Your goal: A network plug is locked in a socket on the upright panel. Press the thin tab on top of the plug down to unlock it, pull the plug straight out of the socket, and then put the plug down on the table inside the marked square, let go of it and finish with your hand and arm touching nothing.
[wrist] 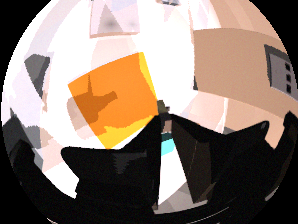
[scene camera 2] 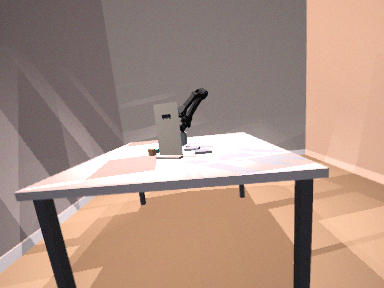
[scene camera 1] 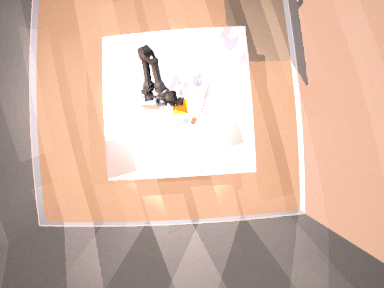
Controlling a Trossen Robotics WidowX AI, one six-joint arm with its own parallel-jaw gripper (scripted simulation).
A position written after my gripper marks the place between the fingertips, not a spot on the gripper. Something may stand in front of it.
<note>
In view: my gripper [wrist: 164, 119], an orange marked square [wrist: 118, 98] and an upright panel [scene camera 2: 166, 115].
</note>
